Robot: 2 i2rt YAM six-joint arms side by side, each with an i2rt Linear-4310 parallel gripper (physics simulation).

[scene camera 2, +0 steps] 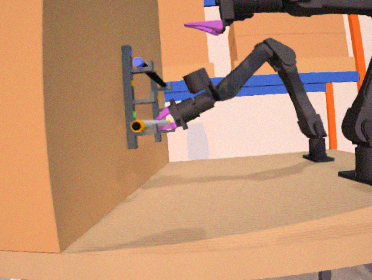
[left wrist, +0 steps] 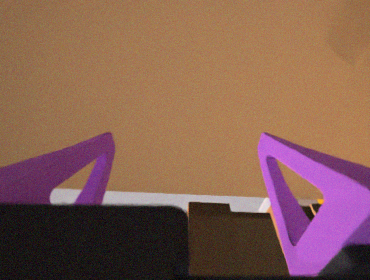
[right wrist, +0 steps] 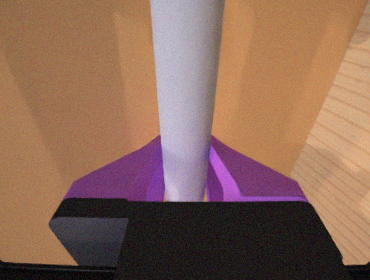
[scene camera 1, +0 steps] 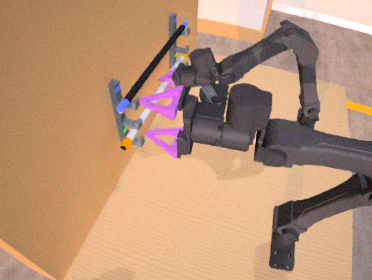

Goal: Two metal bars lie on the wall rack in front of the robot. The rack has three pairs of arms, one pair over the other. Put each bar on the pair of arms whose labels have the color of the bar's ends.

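Frame: origin at the left arm's base, x down, y right, z back, level; centimetres.
Seen in the pictures: left gripper, fingertip midpoint: (scene camera 2: 181,3) (left wrist: 186,140) (scene camera 1: 143,117); right gripper, fingertip midpoint: (right wrist: 185,140) (scene camera 1: 160,82); left arm's base at its link origin: (scene camera 2: 368,179) (scene camera 1: 282,237); right arm's base at its link origin: (scene camera 2: 317,159).
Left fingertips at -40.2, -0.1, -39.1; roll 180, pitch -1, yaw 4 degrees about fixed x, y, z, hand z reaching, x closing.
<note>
Pixels of each thing's top centre, then the offset from my left fingertips to it, as dx, dy, dz.
- black bar at its top centre: (scene camera 2: 153,73) (scene camera 1: 158,54) +8.6, +34.7, -8.2
- light grey bar at its top centre: (right wrist: 161,235) (scene camera 2: 155,118) (scene camera 1: 158,88) +22.1, +34.7, -8.8
- wall rack at its top centre: (scene camera 2: 136,44) (scene camera 1: 122,84) +4.7, +14.2, -10.9
The black bar (scene camera 1: 152,65) (scene camera 2: 156,77) with blue ends lies on the top pair of rack arms, beside the blue labels. The light grey bar (scene camera 1: 136,128) (scene camera 2: 150,123) (left wrist: 150,197) (right wrist: 186,75) with orange ends is at about the height of the lowest arms, by the green label; whether it touches them I cannot tell. My right gripper (scene camera 2: 159,123) (right wrist: 185,140) is shut on this grey bar near its far part. My left gripper (scene camera 1: 144,117) (scene camera 2: 186,25) (left wrist: 186,140) is open and empty, high above the rack in scene camera 2.
The wall rack (scene camera 1: 116,102) (scene camera 2: 128,90) has blue labels at the top, orange in the middle and green at the bottom. The middle arms (scene camera 2: 143,101) carry no bar. In scene camera 1 the left arm reaches across in front of part of the right arm.
</note>
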